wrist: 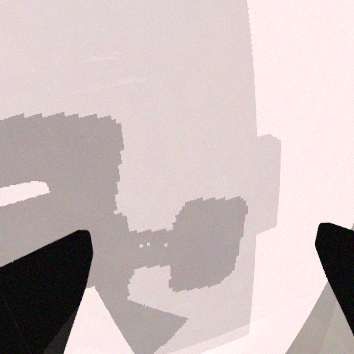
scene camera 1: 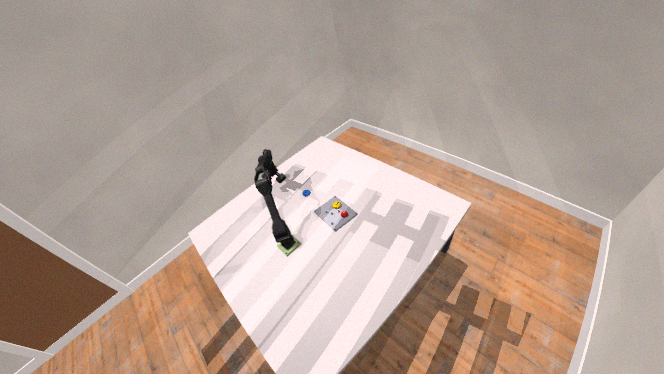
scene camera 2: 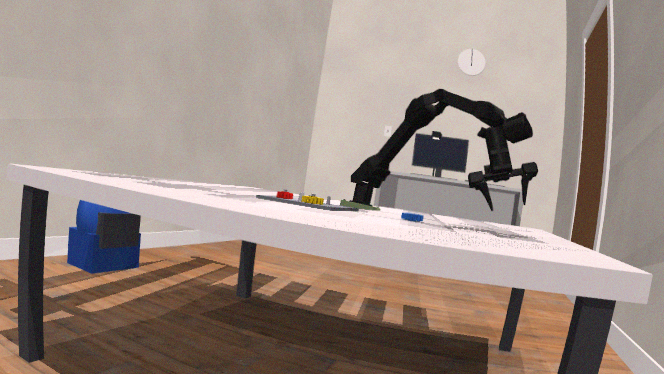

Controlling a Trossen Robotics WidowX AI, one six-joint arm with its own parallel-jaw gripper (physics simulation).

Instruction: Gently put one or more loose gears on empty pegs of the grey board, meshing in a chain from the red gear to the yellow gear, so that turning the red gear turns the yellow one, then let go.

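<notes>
The grey board lies on the table and carries the red gear, the yellow gear and several bare pegs. The red and yellow gears stand apart. One loose blue gear lies flat on the table beside the board, on the arm's side. My gripper is open and empty, pointing down above the table, off to the side of the blue gear away from the board. The gears and the board do not show in the wrist view.
The arm stands on a green base plate on the white table. Striped shadows cross the tabletop. A table edge runs near the gripper's side. A monitor stands on a grey desk behind the arm.
</notes>
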